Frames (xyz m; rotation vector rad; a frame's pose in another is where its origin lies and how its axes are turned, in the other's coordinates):
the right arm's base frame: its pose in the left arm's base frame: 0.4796 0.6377 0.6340 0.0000 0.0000 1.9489
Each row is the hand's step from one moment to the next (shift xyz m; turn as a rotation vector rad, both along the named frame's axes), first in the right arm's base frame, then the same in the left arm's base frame.
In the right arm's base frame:
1: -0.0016 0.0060 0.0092 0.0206 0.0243 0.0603
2: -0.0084 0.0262 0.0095 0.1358 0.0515 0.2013
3: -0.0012 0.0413 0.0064 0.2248 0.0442 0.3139
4: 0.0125 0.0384 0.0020 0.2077 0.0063 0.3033
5: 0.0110 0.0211 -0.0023 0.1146 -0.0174 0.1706
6: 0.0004 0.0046 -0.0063 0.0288 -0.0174 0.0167
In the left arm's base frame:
1: -0.0050 -0.0037 0.0092 -0.0302 0.0102 0.0603
2: -0.0212 -0.0175 0.0095 -0.0980 0.1072 0.2013
3: -0.0379 -0.0164 0.0064 -0.1241 0.1926 0.3139
4: -0.0403 -0.0026 0.0020 -0.0825 0.1907 0.3033
5: -0.0237 0.0024 -0.0023 -0.0261 0.1129 0.1706
6: -0.0044 -0.0013 -0.0063 0.0055 0.0332 0.0167

